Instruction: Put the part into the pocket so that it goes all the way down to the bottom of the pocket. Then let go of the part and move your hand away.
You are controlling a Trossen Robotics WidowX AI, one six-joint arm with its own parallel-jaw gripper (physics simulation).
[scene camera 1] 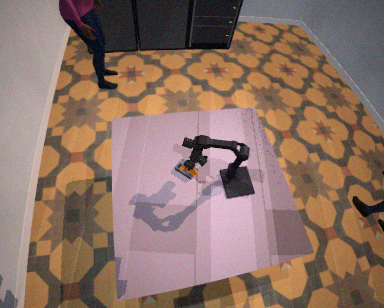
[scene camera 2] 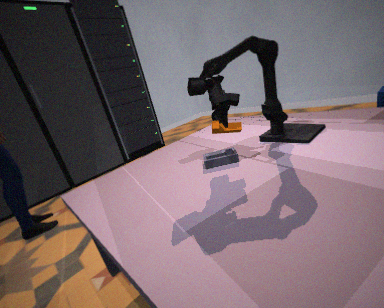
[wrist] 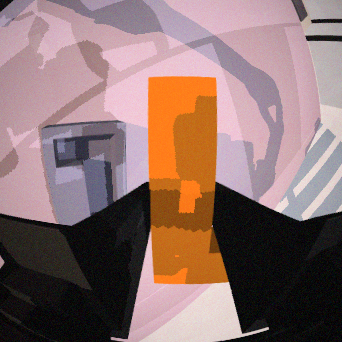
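Seen in the pictures: gripper, fingertip midpoint: (scene camera 1: pixel 189 169) (scene camera 2: pixel 226 128) (wrist: pixel 180 188); arm's base at its link origin: (scene camera 1: pixel 230 175) (scene camera 2: pixel 277 132).
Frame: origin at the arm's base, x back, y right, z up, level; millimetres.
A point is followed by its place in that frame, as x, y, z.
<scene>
The orange part (scene camera 1: pixel 189 170) (scene camera 2: pixel 227 128) @[-315, 86, 127] (wrist: pixel 175 105) @[-270, 67, 130] is a long block with a raised end in scene camera 2. My gripper (scene camera 1: pixel 189 166) @[-304, 98, 123] (scene camera 2: pixel 220 123) (wrist: pixel 180 188) @[-304, 98, 123] is shut on it near its middle and holds it in the air, above the table. The grey block with the pocket (scene camera 1: pixel 183 173) @[-326, 128, 3] (scene camera 2: pixel 221 159) @[-328, 132, 3] (wrist: pixel 80 130) @[-253, 108, 12] stands on the table, lower than the part and apart from it. In the wrist view the block is left of the part, its long sides running nearly parallel to the part's. The left finger hides the block's near end and part of its pocket.
The pinkish table top (scene camera 1: pixel 155 270) @[-703, -401, -23] (scene camera 2: pixel 280 250) @[-675, -173, -24] carries the arm's black base plate (scene camera 1: pixel 243 188) @[48, -122, -8] (scene camera 2: pixel 305 133) @[-15, -122, -8], right of the block in both scene views. Shadows of the arm fall across the table. Dark cabinets (scene camera 1: pixel 162 22) (scene camera 2: pixel 45 90) and a person (scene camera 1: pixel 95 45) (scene camera 2: pixel 14 185) stand beyond it.
</scene>
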